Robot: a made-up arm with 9 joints.
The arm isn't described. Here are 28 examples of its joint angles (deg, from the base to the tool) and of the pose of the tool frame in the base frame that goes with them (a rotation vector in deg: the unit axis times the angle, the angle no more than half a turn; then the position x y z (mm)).
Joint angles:
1: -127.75 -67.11 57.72 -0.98 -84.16 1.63 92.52 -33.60 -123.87
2: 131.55 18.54 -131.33 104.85 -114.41 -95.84 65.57 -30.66 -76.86
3: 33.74 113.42 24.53 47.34 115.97 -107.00 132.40 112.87 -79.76
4: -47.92 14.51 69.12 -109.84 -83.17 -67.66 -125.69 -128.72 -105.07
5: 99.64 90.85 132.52 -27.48 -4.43 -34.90 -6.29 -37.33 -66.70
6: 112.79 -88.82 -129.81 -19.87 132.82 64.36 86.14 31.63 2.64
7: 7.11 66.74 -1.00 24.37 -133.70 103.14 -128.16 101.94 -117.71
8: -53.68 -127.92 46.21 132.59 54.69 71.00 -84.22 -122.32 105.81
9: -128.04 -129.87 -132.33 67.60 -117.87 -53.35 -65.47 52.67 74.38
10: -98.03 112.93 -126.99 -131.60 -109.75 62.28 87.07 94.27 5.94
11: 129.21 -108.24 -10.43 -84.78 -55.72 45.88 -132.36 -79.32 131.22
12: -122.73 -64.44 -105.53 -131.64 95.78 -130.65 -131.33 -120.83 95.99
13: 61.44 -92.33 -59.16 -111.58 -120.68 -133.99 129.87 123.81 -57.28
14: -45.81 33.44 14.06 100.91 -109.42 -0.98 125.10 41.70 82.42
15: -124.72 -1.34 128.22 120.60 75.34 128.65 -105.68 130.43 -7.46
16: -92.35 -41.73 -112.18 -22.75 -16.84 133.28 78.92 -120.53 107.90
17: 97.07 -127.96 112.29 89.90 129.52 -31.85 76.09 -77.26 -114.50
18: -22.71 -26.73 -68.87 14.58 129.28 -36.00 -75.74 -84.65 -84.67
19: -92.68 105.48 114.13 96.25 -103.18 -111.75 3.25 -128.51 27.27
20: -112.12 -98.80 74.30 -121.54 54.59 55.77 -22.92 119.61 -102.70
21: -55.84 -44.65 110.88 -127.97 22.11 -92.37 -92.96 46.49 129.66
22: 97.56 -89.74 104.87 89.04 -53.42 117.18 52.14 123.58 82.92
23: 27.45 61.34 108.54 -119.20 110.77 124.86 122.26 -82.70 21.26
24: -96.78 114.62 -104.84 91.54 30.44 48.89 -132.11 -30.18 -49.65
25: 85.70 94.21 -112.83 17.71 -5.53 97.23 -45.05 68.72 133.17
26: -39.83 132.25 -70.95 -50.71 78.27 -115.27 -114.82 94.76 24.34
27: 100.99 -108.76 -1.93 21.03 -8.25 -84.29 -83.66 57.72 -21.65
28: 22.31 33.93 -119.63 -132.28 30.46 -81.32 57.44 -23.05 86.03
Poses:
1: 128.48 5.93 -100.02 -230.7 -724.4 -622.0
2: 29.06 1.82 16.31 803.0 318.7 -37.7
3: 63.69 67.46 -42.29 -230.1 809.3 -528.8
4: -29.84 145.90 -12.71 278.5 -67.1 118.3
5: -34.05 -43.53 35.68 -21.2 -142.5 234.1
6: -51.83 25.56 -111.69 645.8 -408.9 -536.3
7: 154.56 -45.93 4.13 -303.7 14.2 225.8
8: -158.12 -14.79 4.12 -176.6 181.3 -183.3
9: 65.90 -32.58 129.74 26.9 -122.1 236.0
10: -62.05 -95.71 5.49 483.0 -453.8 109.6
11: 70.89 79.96 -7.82 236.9 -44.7 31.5
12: 82.66 -58.79 62.78 71.6 -27.1 771.9
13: -113.61 -42.20 73.73 474.7 175.3 -53.4
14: -39.69 25.60 85.27 -463.5 -157.4 882.2
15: -60.61 -44.32 109.93 -13.3 -53.3 -137.6
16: 126.93 7.16 92.65 676.0 -818.7 1.6
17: 28.53 -3.59 -62.64 25.3 -1028.2 367.1
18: -60.92 -136.86 57.26 417.9 -314.0 802.9
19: -14.77 131.81 48.96 308.2 60.1 647.4
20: -25.51 50.76 62.01 -215.2 162.5 -93.3
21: -37.34 101.32 127.21 -529.7 -325.4 386.1
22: -137.76 -59.76 -86.74 370.4 -322.1 -355.7
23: -101.38 116.79 -39.59 -197.5 129.7 -300.1
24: -72.84 -57.32 58.28 -218.8 369.8 205.9
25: -56.00 164.33 -39.74 -152.0 326.9 -525.0
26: -39.24 -93.43 13.34 -1023.0 246.7 221.1
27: -52.84 -94.20 122.70 -75.6 -630.5 -296.5
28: 127.42 -67.79 48.69 288.3 850.8 -633.1
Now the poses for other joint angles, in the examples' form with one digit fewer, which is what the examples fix.
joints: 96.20 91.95 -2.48 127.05 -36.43 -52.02 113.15 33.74 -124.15
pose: -7.4 111.4 101.0 -342 1210 -171
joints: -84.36 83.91 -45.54 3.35 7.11 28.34 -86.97 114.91 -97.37
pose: -119.1 -48.4 -123.1 146 -734 488
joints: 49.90 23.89 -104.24 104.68 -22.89 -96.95 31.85 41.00 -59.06
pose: 142.4 44.9 -25.2 384 567 -670
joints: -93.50 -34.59 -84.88 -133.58 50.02 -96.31 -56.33 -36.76 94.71
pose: -32.6 -36.7 68.2 209 422 870
